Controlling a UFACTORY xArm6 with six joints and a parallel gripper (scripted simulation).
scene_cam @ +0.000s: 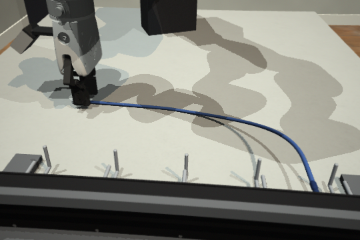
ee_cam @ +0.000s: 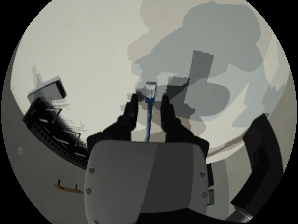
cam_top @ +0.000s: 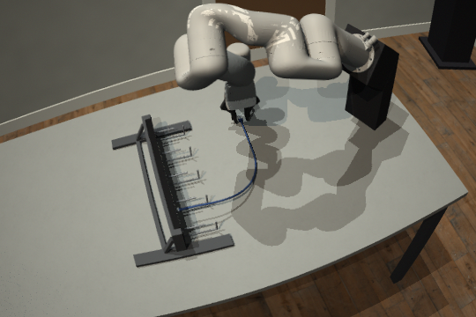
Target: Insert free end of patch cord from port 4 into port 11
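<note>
Right now the plug is 20 mm to the right of my hand and 20 mm below it.
</note>
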